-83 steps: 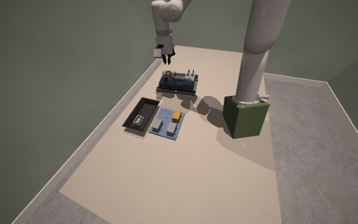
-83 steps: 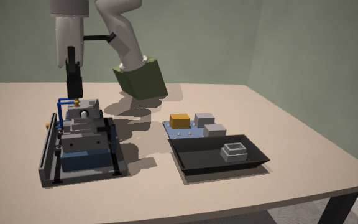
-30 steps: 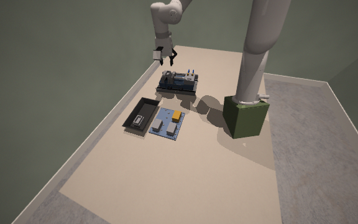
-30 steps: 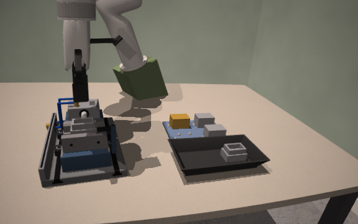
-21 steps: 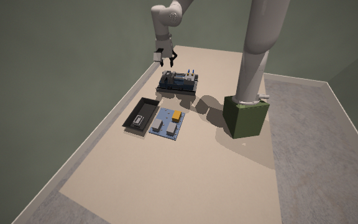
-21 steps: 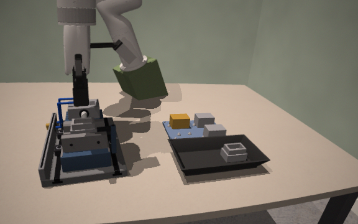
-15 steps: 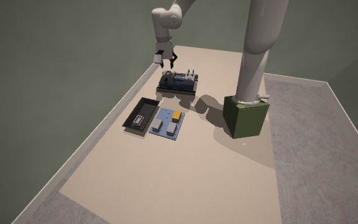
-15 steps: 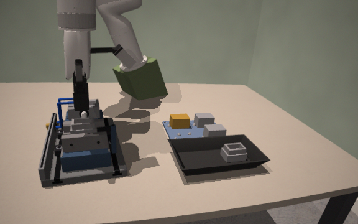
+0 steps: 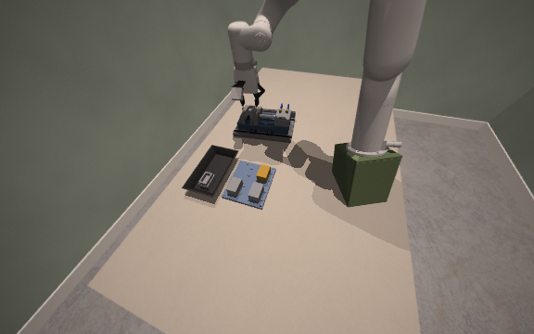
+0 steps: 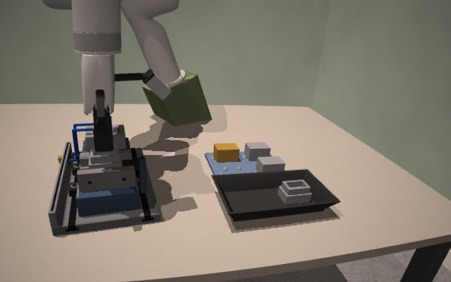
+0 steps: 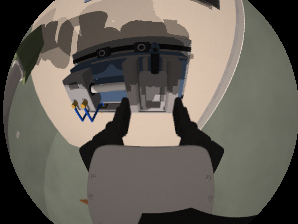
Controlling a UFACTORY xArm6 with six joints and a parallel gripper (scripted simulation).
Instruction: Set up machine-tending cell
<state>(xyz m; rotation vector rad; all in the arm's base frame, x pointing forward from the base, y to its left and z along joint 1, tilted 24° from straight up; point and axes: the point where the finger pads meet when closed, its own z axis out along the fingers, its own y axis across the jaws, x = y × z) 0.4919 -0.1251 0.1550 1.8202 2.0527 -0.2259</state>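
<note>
Now: hand 70 mm past the vise, 10 mm to the left of it and 110 mm above it. Also, from my hand: brass blank 150 mm behind, 290 mm to the left, 120 mm below.
</note>
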